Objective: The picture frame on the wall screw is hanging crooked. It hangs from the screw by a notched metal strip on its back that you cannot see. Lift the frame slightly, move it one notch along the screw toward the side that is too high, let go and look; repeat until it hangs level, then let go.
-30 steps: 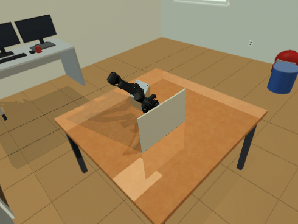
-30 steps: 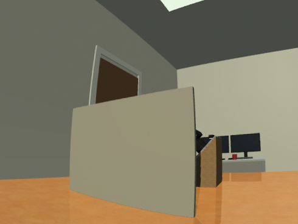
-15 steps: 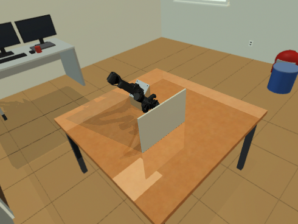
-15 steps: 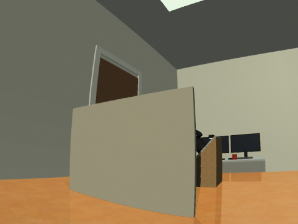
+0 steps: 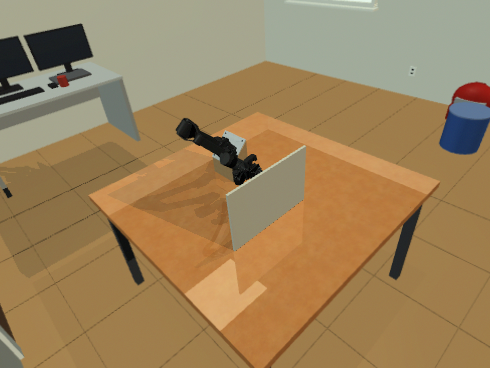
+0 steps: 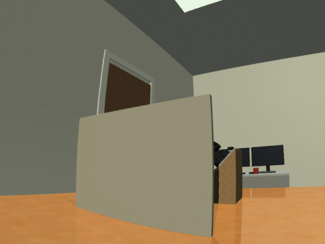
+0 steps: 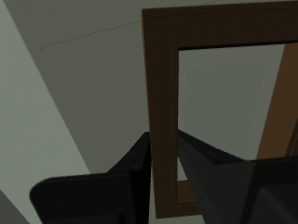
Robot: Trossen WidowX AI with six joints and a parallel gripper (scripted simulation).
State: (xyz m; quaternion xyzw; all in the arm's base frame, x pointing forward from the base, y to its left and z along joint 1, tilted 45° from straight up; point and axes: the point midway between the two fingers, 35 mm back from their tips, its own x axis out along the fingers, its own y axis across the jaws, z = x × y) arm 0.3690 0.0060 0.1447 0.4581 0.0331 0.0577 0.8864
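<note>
The brown wooden picture frame lies 1 cm ahead of my gripper tip, 1 cm to the left of it and 5 cm below it. Round my gripper tip: wall panel 2 cm ahead, 1 cm to the right, 7 cm below.
</note>
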